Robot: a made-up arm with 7 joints.
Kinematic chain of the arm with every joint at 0, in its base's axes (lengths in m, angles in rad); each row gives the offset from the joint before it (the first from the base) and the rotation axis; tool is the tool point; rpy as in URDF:
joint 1: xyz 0 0 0.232 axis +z
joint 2: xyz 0 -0.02 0.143 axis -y
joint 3: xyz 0 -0.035 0.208 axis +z
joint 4: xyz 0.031 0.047 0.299 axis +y
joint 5: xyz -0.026 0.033 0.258 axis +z
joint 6: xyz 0 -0.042 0.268 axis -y
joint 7: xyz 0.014 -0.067 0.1 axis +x
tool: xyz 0 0 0 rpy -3.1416 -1.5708 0
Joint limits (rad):
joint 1: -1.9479..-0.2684
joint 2: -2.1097..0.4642
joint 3: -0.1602..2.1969
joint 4: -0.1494..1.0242
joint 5: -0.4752..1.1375
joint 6: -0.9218..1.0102
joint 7: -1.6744..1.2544
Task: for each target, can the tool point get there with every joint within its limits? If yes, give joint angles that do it. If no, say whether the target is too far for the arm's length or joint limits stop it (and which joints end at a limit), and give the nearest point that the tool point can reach.
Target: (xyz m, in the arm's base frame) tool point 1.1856 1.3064 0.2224
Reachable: no: too far | nearest point 0.8637 0.3384 0.2327 | short by 1.020 m
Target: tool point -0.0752 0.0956 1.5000
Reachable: yes | joints -1.1325 0.1335 1.1183 -0.0371 0.2807 -0.1407 -0.0675
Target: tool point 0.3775 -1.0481 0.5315
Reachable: yes | joints -1.2750 -1.3047 0.8373 0.2728 -0.1758 -0.0830 -0.3566
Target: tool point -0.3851 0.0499 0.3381
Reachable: no: joint limits stop it (at a limit: joint 1, joint 2, joint 3, joint 4, joint 5, joint 6) | nearest point -0.5878 0.5223 0.8183 | short by 0.703 m
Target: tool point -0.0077 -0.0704 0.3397
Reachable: no: joint limits stop it (at a limit: joint 1, joint 4, joint 6) | nearest point 0.2589 -0.7812 0.0488 | short by 0.813 m
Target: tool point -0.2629 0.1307 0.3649
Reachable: no: joint limits stop it (at a limit: joint 1, joint 2, joint 3, joint 4, joint 6) | nearest point -0.5750 0.5287 0.8209 | short by 0.681 m
